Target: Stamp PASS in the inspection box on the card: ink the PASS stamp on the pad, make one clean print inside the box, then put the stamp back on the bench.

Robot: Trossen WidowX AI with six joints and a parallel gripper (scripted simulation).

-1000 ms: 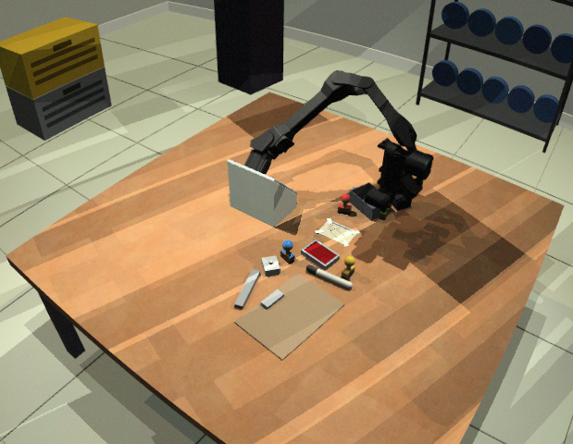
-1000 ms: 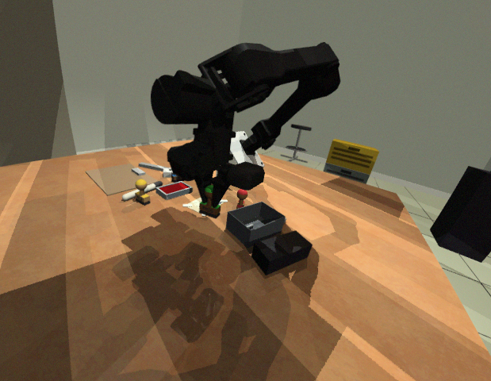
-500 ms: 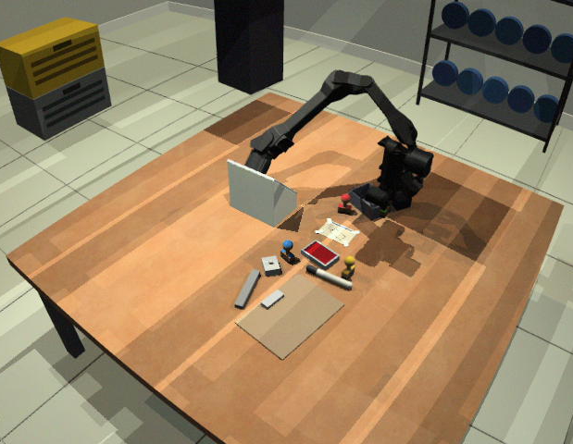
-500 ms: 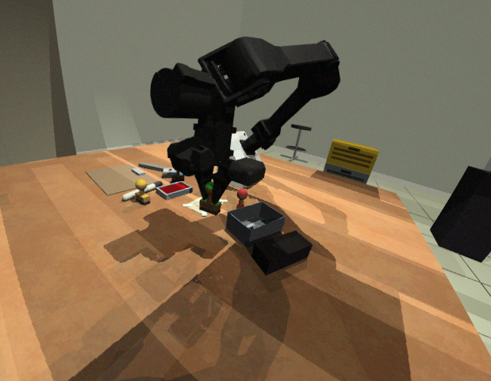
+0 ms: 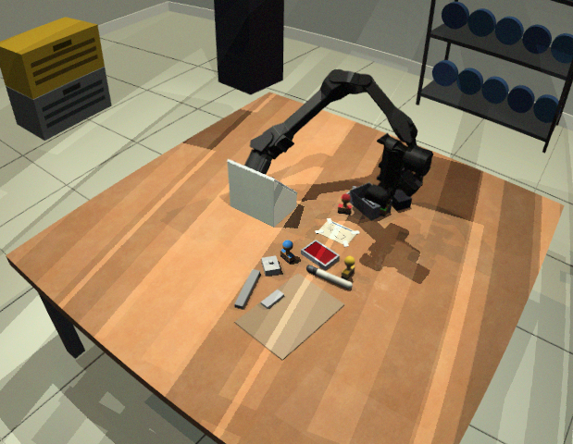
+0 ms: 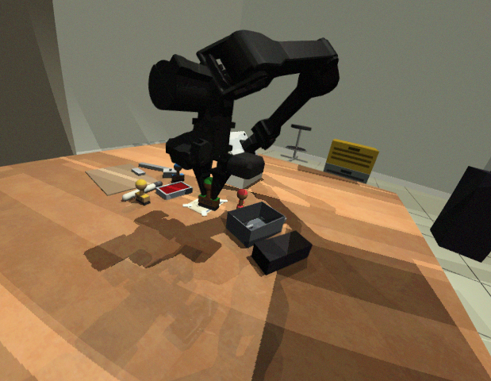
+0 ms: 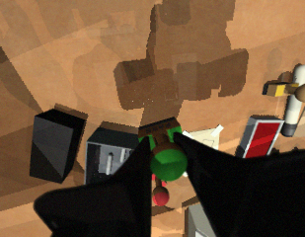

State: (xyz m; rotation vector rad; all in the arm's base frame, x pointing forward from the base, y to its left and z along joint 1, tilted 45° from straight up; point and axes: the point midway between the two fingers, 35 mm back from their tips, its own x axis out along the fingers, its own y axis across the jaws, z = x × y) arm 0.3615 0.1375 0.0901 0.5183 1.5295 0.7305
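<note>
My gripper tip is now 7 cm past the red ink pad, 21 cm to the left of it and 9 cm above it. Also, from my gripper tip: grey box: 9 cm behind, 7 cm to the left, 8 cm below; red-knobbed stamp: 13 cm behind, 1 cm to the right, 7 cm below; green-knobbed stamp: right at my gripper tip.
</note>
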